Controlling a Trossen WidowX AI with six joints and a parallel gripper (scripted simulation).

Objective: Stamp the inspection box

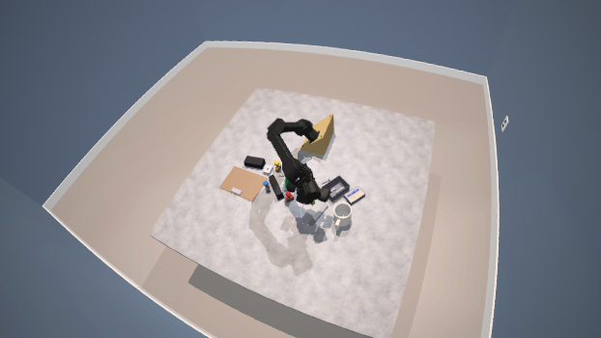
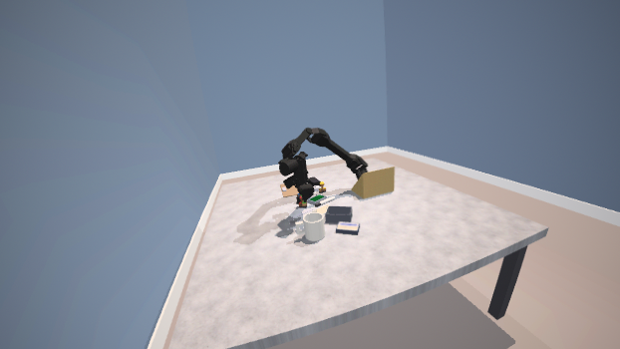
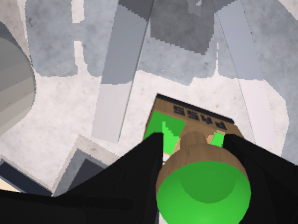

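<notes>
Now: the green ink pad 14 cm to the right of my gripper tip, 13 cm behind it and 8 cm below it. Also, from my gripper tip: red stamp: 12 cm to the right, 7 cm below, 3 cm behind; then green stamp: right at my gripper tip; then cream card: 11 cm behind, 9 cm below, 2 cm to the right.
</notes>
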